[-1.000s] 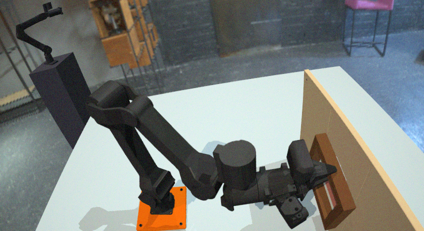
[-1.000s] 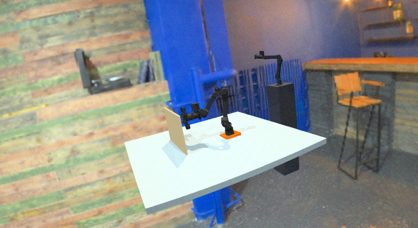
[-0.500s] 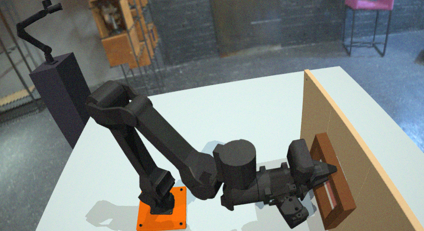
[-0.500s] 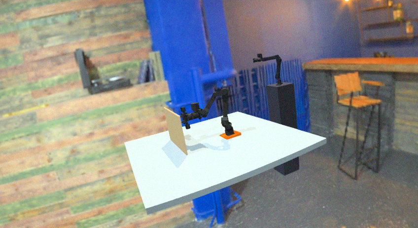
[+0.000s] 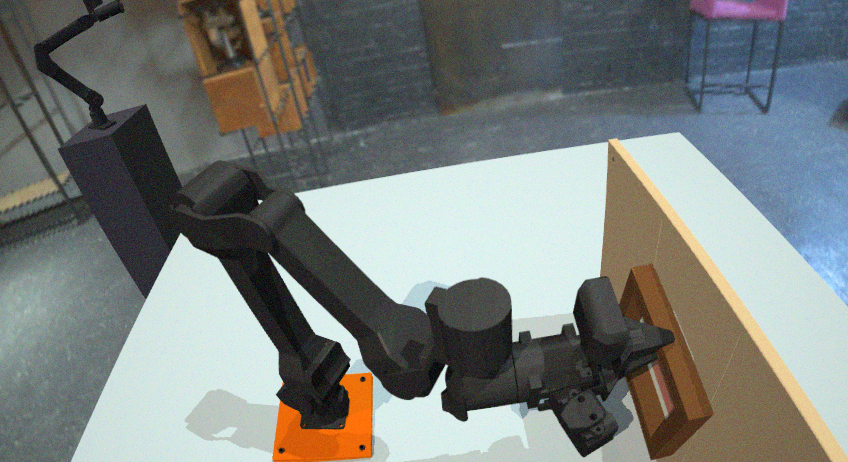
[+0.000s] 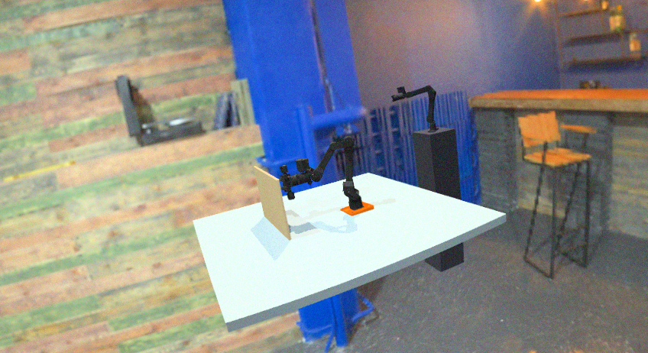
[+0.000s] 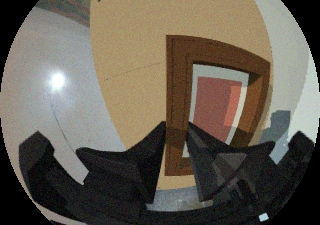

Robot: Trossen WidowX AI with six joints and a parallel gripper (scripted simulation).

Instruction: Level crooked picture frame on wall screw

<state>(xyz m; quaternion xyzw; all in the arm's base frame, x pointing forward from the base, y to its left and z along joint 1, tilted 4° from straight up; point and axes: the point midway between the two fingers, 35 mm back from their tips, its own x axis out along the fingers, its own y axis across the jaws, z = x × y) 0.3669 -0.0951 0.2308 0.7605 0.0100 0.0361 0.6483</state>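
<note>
The brown picture frame is 1 cm to the left of my gripper tip and 5 cm below it. Also, from my gripper tip: tan wall board (2 cm ahead, 1 cm to the left, 6 cm below).
</note>
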